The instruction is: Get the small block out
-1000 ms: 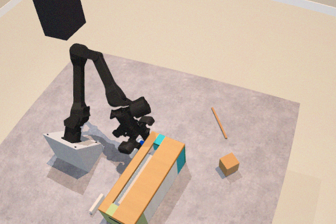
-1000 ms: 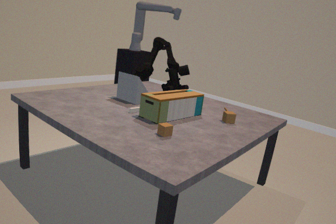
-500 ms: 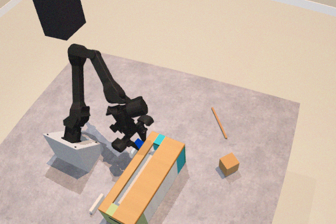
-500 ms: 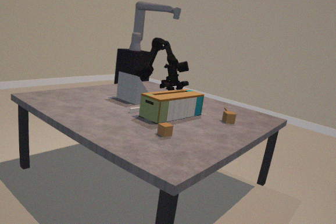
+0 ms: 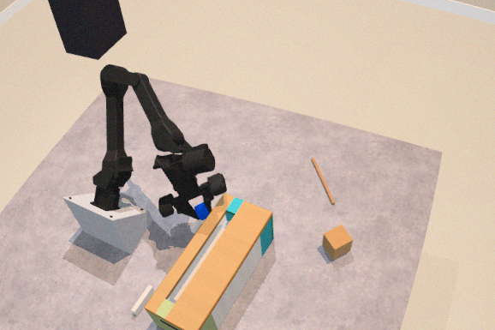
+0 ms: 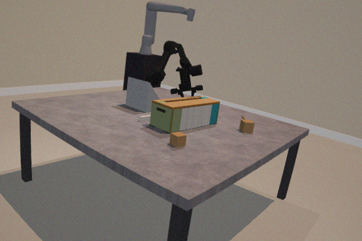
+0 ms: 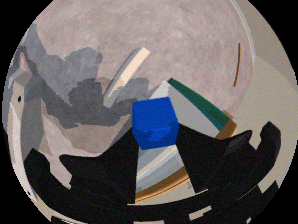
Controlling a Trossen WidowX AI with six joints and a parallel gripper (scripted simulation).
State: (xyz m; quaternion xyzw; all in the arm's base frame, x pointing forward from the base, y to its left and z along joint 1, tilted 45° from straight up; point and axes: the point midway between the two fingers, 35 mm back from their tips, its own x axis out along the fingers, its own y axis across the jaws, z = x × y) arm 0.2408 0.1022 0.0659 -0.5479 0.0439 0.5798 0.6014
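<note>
The box is 13 cm to the right of my gripper tip, 6 cm ahead of it and 1 cm below it. Round my gripper tip: small blue block: 1 cm to the left, 1 cm behind, 1 cm above; thin orange stick: 29 cm to the left, 23 cm ahead, 7 cm below; orange cube: 35 cm ahead, 9 cm to the left, 5 cm below.
</note>
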